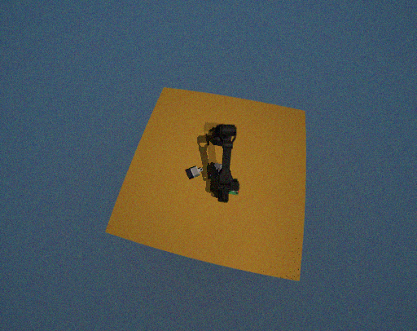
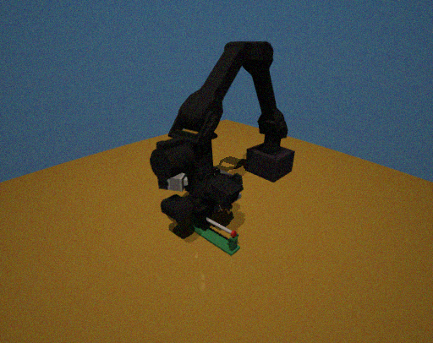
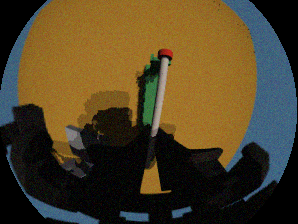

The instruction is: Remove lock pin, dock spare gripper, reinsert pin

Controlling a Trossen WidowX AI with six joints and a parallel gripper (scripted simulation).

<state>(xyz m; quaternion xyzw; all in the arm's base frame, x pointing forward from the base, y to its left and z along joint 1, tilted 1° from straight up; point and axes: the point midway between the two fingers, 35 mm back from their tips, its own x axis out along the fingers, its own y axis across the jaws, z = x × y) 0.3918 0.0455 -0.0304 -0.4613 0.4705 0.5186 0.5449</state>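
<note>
Now: gripper tip 20 mm to the right of the green mount. The rest, counted from my gripper tip: grey mount (130 mm behind, 70 mm to the right, 30 mm above); then spare gripper (220 mm to the right, 100 mm behind).
</note>
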